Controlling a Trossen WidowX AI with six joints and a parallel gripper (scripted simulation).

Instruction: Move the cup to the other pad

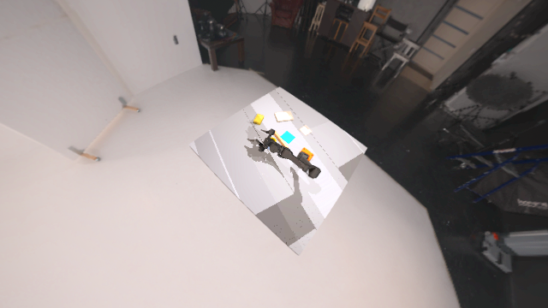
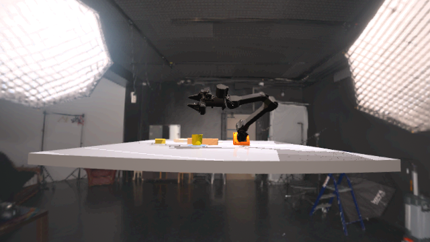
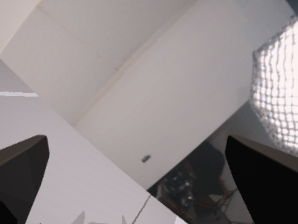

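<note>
My gripper tip is 27 cm above the light blue pad, 15 cm to the left of it and 5 cm past it. Also, from my gripper tip: long wooden bar: 26 cm below, 24 cm to the right, 8 cm behind.
</note>
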